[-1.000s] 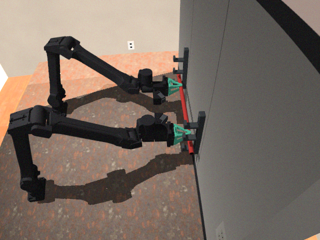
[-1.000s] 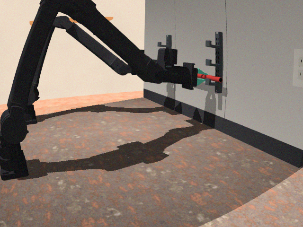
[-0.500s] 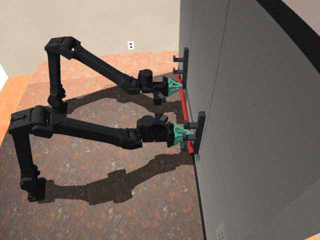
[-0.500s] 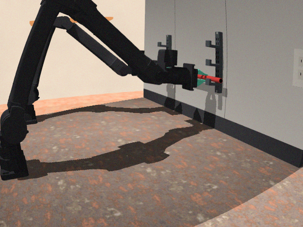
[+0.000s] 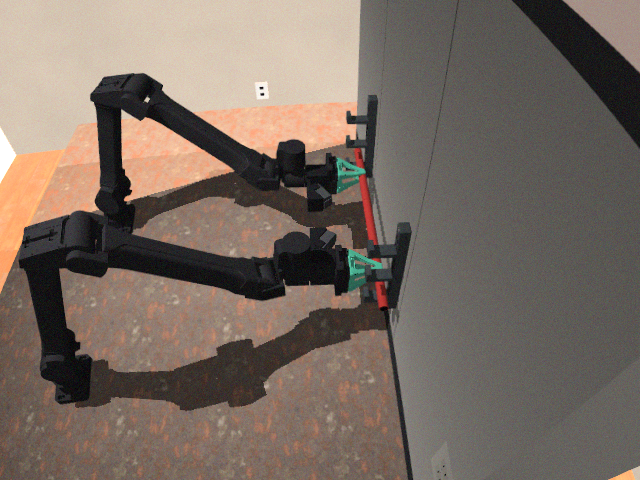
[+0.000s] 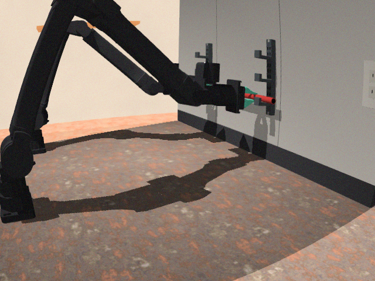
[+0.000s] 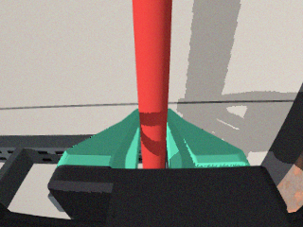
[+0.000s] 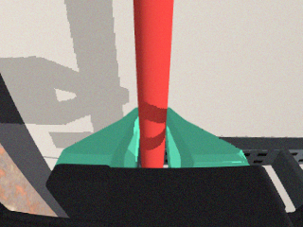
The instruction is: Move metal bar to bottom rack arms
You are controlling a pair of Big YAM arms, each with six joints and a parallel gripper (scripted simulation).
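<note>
The red metal bar lies 15 cm to the left of my right hand. Round my right hand: grey wall 18 cm ahead, 11 cm to the left, 24 cm above; dark baseboard 3 cm ahead, 11 cm to the left, 18 cm below.
The red metal bar is 15 cm to the right of my left hand. Also, from my left hand: grey wall 19 cm ahead, 19 cm to the right, 24 cm above; dark baseboard 4 cm ahead, 19 cm to the right, 18 cm below.
</note>
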